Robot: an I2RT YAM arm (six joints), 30 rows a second.
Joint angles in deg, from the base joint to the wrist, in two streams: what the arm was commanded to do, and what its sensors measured. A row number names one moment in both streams.
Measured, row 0: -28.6, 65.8, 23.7, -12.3, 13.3, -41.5
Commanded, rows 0 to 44: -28.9, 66.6, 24.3, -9.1, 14.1, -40.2; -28.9, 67.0, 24.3, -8.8, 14.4, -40.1; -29.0, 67.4, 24.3, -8.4, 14.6, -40.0; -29.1, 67.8, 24.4, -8.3, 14.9, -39.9; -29.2, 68.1, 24.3, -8.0, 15.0, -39.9; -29.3, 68.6, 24.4, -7.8, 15.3, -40.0; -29.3, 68.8, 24.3, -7.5, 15.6, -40.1; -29.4, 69.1, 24.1, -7.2, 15.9, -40.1; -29.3, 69.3, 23.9, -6.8, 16.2, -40.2; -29.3, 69.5, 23.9, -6.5, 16.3, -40.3; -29.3, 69.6, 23.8, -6.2, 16.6, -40.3; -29.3, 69.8, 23.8, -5.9, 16.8, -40.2; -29.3, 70.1, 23.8, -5.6, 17.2, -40.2; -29.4, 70.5, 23.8, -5.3, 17.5, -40.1; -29.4, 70.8, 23.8, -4.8, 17.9, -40.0; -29.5, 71.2, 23.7, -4.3, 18.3, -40.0; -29.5, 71.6, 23.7, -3.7, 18.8, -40.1; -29.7, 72.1, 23.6, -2.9, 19.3, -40.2; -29.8, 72.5, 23.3, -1.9, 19.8, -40.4; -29.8, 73.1, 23.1, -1.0, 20.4, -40.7; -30.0, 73.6, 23.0, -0.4, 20.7, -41.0; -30.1, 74.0, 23.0, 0.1, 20.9, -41.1; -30.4, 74.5, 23.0, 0.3, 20.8, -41.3; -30.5, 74.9, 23.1, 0.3, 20.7, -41.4; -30.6, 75.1, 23.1, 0.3, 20.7, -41.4; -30.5, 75.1, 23.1, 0.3, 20.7, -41.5; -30.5, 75.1, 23.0, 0.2, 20.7, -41.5; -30.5, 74.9, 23.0, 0.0, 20.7, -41.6; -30.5, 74.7, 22.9, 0.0, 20.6, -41.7; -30.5, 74.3, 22.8, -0.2, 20.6, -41.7; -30.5, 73.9, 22.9, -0.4, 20.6, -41.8; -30.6, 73.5, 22.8, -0.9, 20.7, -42.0; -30.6, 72.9, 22.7, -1.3, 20.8, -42.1; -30.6, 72.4, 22.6, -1.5, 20.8, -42.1; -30.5, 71.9, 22.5, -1.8, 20.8, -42.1; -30.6, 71.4, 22.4, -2.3, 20.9, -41.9; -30.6, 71.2, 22.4, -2.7, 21.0, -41.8; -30.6, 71.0, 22.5, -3.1, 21.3, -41.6; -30.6, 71.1, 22.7, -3.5, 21.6, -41.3; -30.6, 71.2, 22.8, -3.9, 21.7, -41.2; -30.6, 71.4, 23.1, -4.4, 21.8, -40.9; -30.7, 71.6, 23.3, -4.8, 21.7, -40.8; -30.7, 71.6, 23.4, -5.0, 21.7, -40.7; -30.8, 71.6, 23.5, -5.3, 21.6, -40.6; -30.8, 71.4, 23.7, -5.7, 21.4, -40.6
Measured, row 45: -30.2, 71.9, 23.5, -4.9, 19.9, -41.8
